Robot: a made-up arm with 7 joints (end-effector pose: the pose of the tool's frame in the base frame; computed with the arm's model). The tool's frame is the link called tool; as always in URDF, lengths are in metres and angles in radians. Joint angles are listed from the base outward.
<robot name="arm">
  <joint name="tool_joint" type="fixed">
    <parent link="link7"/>
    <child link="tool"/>
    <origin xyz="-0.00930 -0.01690 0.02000" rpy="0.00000 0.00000 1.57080"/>
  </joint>
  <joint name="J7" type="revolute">
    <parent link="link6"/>
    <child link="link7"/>
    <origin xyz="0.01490 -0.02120 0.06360"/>
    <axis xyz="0 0 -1"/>
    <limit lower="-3.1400" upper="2.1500" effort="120" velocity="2.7"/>
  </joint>
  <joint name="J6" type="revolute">
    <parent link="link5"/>
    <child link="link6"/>
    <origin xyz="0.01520 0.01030 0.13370"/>
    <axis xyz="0 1 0"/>
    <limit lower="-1.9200" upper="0.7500" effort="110" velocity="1.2"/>
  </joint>
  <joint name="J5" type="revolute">
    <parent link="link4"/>
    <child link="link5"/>
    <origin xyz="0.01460 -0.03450 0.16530"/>
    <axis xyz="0 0 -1"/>
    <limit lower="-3.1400" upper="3.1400" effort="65" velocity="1.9"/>
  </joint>
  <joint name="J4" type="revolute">
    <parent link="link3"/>
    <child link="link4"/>
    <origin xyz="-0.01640 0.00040 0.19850"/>
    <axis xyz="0 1 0"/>
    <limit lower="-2.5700" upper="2.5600" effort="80" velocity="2.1"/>
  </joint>
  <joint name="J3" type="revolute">
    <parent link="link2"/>
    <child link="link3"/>
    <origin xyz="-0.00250 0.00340 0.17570"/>
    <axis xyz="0 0 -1"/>
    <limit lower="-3.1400" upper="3.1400" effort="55" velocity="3.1"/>
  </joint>
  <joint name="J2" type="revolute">
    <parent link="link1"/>
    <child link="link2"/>
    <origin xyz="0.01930 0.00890 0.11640"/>
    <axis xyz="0 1 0"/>
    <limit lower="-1.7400" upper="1.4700" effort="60" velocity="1.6"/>
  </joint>
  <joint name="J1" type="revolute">
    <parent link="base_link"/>
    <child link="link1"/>
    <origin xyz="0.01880 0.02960 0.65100"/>
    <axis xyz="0 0 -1"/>
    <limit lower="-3.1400" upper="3.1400" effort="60" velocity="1.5"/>
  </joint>
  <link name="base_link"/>
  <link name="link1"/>
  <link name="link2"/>
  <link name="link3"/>
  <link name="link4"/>
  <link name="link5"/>
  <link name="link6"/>
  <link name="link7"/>
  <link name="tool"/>
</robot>
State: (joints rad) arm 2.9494 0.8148 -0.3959 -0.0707 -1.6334 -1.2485 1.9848
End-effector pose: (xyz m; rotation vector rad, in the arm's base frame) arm -0.5266 0.0125 1.2412 0.2006 -1.8451 -1.4105
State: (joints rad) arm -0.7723 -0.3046 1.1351 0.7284 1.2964 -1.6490 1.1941
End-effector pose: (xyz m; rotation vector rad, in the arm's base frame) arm 0.0568 -0.1100 1.3653 -1.1813 -0.3931 -0.6565
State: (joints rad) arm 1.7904 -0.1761 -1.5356 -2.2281 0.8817 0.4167 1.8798
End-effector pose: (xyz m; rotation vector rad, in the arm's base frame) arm -0.3156 0.0605 0.9585 0.9037 -1.6760 -0.4799
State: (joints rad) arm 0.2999 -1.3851 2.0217 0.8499 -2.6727 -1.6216 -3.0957
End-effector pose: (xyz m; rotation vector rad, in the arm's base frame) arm -0.5523 -0.0057 0.6836 2.3897 -1.4897 1.0032
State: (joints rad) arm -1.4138 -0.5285 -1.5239 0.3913 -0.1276 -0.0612 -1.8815
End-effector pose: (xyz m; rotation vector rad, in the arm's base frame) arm -0.2206 -0.2308 1.4025 0.3950 -0.4451 0.1389
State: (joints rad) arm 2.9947 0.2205 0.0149 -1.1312 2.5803 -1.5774 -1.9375
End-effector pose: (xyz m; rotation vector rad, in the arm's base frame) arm 0.1613 0.0199 1.3922 0.9067 0.5950 -2.2655
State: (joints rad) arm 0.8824 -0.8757 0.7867 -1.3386 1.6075 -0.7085 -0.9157
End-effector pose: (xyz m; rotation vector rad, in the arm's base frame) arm -0.0881 0.5973 0.8369 -1.6304 -0.6097 -1.6398
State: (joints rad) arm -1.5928 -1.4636 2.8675 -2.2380 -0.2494 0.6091 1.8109
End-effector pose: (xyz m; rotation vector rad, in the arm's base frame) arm -0.1011 -0.1236 1.1192 -0.0287 -0.2461 -1.5837
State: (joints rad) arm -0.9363 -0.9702 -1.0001 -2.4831 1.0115 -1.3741 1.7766
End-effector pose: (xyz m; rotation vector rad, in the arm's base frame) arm 0.0441 -0.1697 0.7263 -2.5064 -0.0186 0.7401
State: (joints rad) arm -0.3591 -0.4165 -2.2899 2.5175 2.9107 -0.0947 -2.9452
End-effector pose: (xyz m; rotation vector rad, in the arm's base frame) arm -0.1630 0.1860 0.7872 -1.6002 2.5222 0.5475
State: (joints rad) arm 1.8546 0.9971 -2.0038 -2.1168 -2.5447 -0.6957 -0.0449
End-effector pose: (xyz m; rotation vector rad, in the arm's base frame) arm -0.3585 -0.1838 0.7465 2.5679 -0.0569 -1.2785
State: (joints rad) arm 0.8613 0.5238 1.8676 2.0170 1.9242 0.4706 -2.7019
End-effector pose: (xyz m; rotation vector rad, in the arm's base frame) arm -0.1996 -0.1082 1.0665 0.9166 -1.2546 -1.1251
